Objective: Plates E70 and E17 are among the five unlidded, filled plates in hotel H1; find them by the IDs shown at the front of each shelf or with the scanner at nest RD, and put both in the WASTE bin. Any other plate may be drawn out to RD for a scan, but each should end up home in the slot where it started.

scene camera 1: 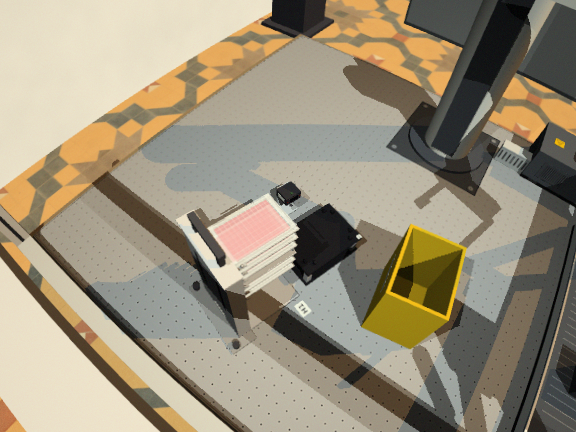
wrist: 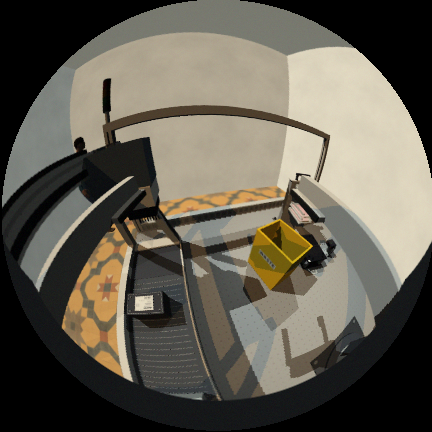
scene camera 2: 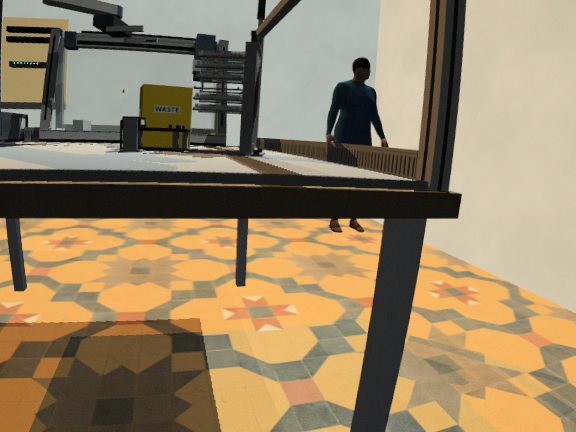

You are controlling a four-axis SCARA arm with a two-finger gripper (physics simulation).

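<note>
My gripper is open and empty, its two fingers wide apart at the left and right of the wrist view, away from the hotel. Hotel H1 holds several stacked plates; the top one shows pink, unlidded wells. The shelf IDs cannot be read. Beside the hotel is the black nest RD, with no plate on it. The yellow WASTE bin stands upright with its top open; no plate shows in the visible part of its inside.
A small black scanner stands at the nest. The arm's column rises from the perforated table. A dark ribbed bed carries a black box. A gantry beam spans behind the bin. A person stands beyond the table.
</note>
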